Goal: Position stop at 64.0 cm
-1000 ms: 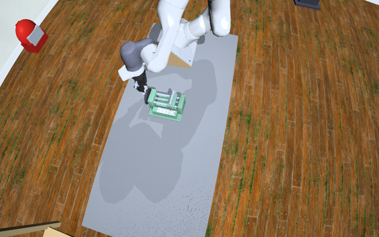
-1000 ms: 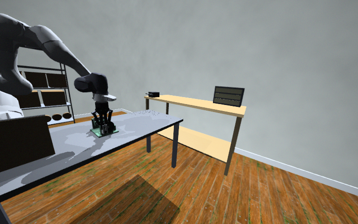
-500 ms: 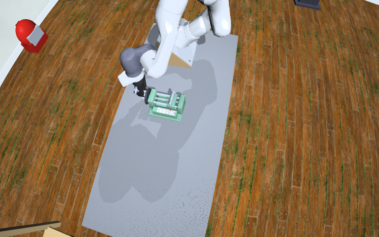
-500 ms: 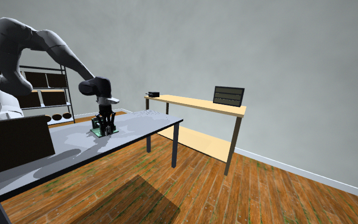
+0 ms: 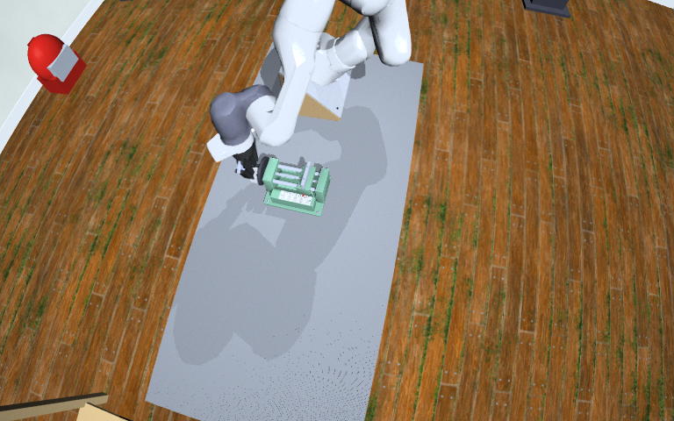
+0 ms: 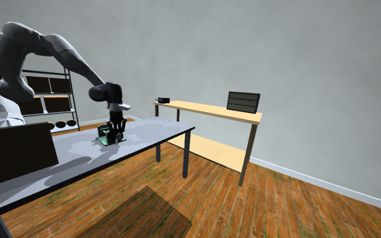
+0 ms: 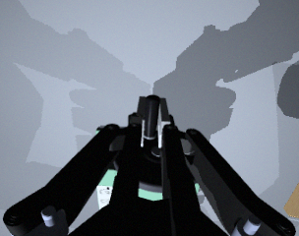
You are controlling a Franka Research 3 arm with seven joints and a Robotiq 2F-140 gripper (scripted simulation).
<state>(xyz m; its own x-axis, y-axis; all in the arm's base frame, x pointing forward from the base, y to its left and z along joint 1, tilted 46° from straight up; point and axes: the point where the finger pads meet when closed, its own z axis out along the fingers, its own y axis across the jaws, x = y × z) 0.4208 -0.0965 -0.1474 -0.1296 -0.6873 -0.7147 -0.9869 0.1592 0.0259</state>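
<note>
Right now the dark handwheel is 20 mm to the left of my hand and 10 mm below it. The rest, counted from my hand: stop carriage (180 mm to the left, 30 mm ahead, 30 mm above).
</note>
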